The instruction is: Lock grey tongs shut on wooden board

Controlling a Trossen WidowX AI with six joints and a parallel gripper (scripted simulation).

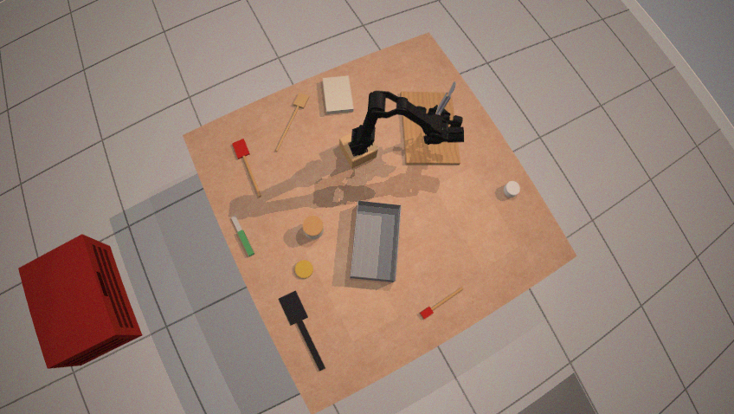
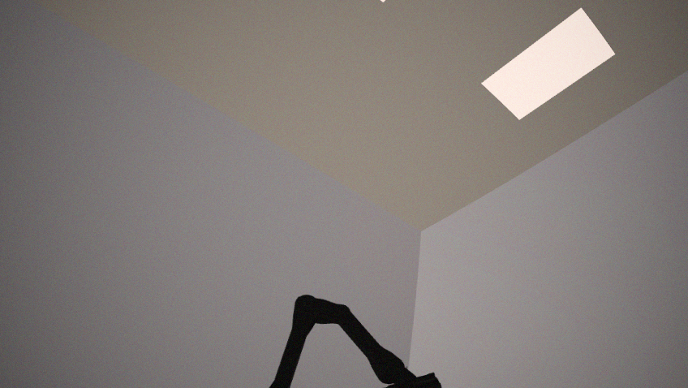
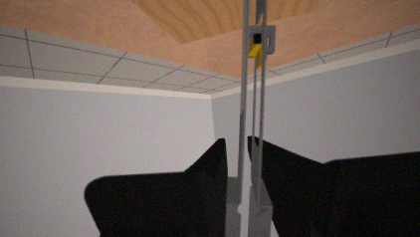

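My gripper tip is now 18 cm above the wooden board. Also, from my gripper tip: cream block: 33 cm to the right, 29 cm behind, 18 cm below; yellow slider part: 4 cm below, 3 cm to the right, 3 cm ahead; white cylinder: 40 cm ahead, 22 cm to the left, 17 cm below.
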